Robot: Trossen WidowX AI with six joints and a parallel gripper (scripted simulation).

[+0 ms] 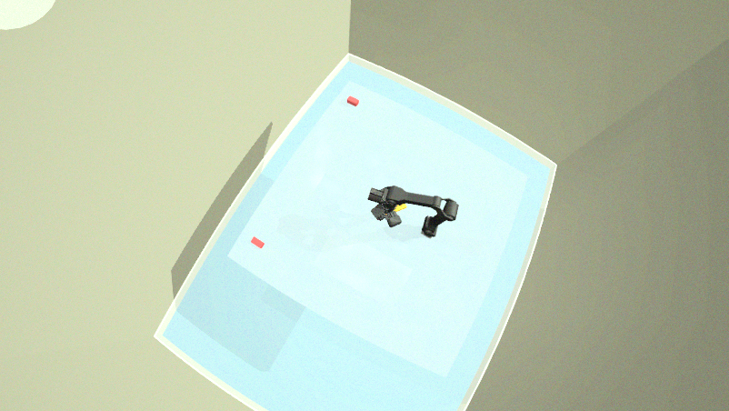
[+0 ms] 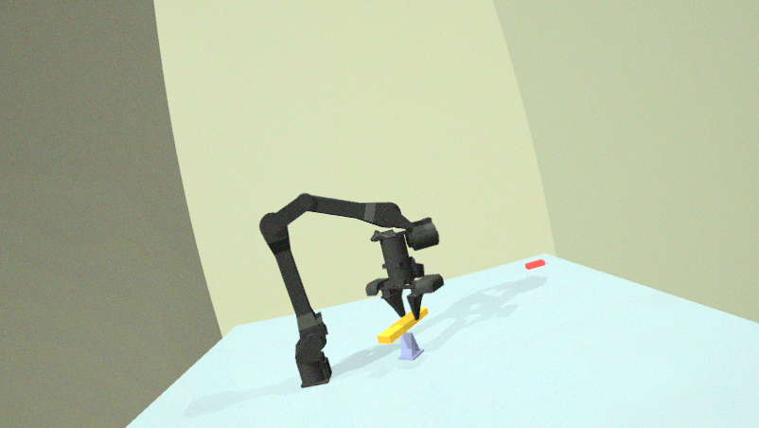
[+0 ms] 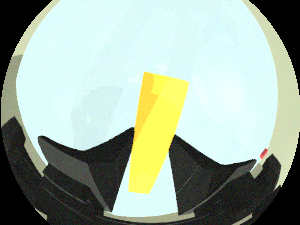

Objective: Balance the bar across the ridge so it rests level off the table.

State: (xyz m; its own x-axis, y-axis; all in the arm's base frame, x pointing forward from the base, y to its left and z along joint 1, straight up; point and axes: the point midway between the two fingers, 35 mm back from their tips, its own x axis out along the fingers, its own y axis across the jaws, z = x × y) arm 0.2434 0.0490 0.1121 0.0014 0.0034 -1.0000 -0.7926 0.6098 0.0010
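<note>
The yellow bar lies 2 cm behind my gripper tip and 2 cm to the right of it. Also, from my gripper tip: red block 50 cm ahead, 45 cm to the left, 7 cm below.
</note>
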